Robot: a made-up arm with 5 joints.
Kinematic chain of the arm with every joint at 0, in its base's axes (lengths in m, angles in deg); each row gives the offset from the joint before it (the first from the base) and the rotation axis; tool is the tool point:
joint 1: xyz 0 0 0.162 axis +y
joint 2: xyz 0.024 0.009 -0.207 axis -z
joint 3: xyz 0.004 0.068 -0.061 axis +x
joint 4: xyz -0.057 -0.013 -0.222 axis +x
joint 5: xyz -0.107 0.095 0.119 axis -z
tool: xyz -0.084 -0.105 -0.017
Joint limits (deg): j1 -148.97..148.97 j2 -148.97..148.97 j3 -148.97..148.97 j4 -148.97..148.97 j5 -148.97..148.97
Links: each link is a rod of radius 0.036 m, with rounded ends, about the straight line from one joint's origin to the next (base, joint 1, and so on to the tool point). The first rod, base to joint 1, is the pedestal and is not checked.
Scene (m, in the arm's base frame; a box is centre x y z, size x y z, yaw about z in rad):
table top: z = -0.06
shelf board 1: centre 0.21 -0.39 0 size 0.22 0.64 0.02 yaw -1.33
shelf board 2: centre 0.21 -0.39 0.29 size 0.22 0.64 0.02 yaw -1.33
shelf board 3: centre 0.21 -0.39 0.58 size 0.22 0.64 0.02 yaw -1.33
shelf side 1: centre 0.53 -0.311 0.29 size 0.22 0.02 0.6 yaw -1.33
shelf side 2: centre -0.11 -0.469 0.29 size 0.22 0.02 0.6 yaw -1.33
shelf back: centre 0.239 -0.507 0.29 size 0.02 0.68 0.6 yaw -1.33
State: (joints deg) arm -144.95 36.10 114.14 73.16 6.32
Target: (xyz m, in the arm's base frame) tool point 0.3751 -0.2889 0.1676
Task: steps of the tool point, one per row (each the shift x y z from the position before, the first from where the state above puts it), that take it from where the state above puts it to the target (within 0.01 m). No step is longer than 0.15 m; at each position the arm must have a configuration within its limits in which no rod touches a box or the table.
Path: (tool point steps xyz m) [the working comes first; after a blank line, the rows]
Joints at the target: -128.46 -93.30 114.53 84.06 27.35
Straight joint move there: clear.

1: 0.0861 -0.0212 -0.0647
2: 0.0753 -0.0461 -0.0643
3: 0.0602 -0.0679 -0.0592
4: 0.0419 -0.0851 -0.0491
5: 0.0222 -0.0964 -0.0350
6: 0.0024 -0.1012 -0.0175
7: -0.0158 -0.0989 0.0019
8: -0.0310 -0.0900 0.0219
9: -0.0425 -0.0749 0.0408

